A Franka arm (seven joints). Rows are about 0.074 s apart.
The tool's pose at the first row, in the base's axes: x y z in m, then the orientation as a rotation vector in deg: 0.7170, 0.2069, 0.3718, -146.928, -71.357, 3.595
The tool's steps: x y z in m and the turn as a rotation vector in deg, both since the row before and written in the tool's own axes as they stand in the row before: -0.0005, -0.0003, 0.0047, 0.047, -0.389, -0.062; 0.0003, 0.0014, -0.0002, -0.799, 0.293, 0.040; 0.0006, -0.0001, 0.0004, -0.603, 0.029, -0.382; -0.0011, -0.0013, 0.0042, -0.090, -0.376, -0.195; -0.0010, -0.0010, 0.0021, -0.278, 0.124, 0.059; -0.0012, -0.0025, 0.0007, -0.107, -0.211, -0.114; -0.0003, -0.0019, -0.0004, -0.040, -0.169, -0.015; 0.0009, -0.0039, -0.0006, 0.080, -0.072, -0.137
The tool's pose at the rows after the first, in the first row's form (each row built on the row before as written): 0.7157, 0.2078, 0.3673, -146.957, -71.559, 4.113; 0.7170, 0.2072, 0.3671, -147.577, -71.680, 3.256; 0.7172, 0.2078, 0.3668, -147.833, -72.366, 2.772; 0.7149, 0.2086, 0.3630, -147.893, -72.779, 3.166; 0.7132, 0.2089, 0.3611, -148.129, -72.756, 2.843; 0.7104, 0.2096, 0.3609, -148.208, -73.013, 3.029; 0.7088, 0.2104, 0.3617, -148.282, -73.105, 3.221; 0.7064, 0.2133, 0.3633, -148.147, -73.278, 3.339
